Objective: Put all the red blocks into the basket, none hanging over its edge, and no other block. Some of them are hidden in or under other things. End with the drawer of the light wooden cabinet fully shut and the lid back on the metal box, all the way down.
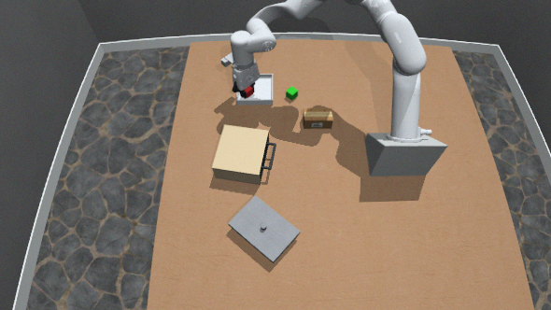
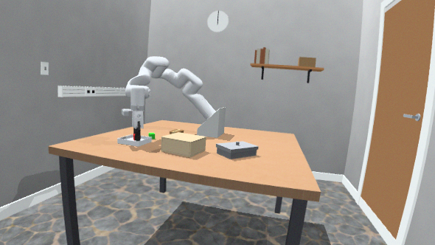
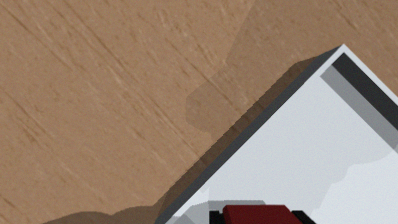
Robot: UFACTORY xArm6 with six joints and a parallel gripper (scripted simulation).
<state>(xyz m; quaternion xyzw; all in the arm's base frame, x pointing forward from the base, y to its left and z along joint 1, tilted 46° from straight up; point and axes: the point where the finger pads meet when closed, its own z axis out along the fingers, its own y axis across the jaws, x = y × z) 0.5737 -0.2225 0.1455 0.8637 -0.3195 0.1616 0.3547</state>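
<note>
Now: hand 30 mm to the left of the white basket, 30 mm past it and 30 mm above it. From my hand the other things lie so: metal box (560 mm to the left, 110 mm behind, 20 mm below); then flat lid (560 mm to the left, 110 mm behind); then taped cardboard box (280 mm behind, 110 mm to the left, 10 mm below).
</note>
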